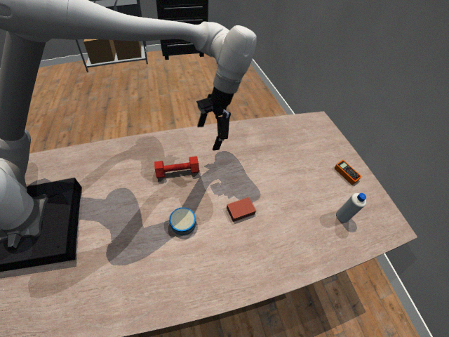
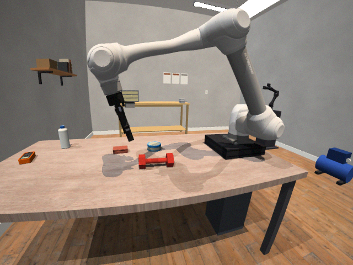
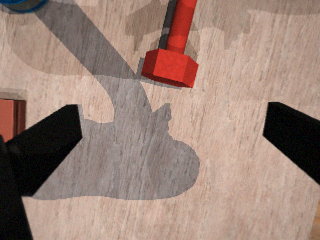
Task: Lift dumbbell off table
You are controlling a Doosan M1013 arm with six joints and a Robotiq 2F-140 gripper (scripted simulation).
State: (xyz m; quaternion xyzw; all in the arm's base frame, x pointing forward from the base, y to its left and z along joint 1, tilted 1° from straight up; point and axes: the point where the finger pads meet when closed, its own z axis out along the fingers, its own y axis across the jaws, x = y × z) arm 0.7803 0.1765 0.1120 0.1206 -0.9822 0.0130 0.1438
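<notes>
My hand is 16 cm above the red dumbbell, 14 cm past it and 1 cm to the left of it. Also, from my hand: round blue-rimmed tin: 27 cm to the right, 17 cm below, 15 cm behind; white bottle: 53 cm ahead, 39 cm to the right, 11 cm below.
</notes>
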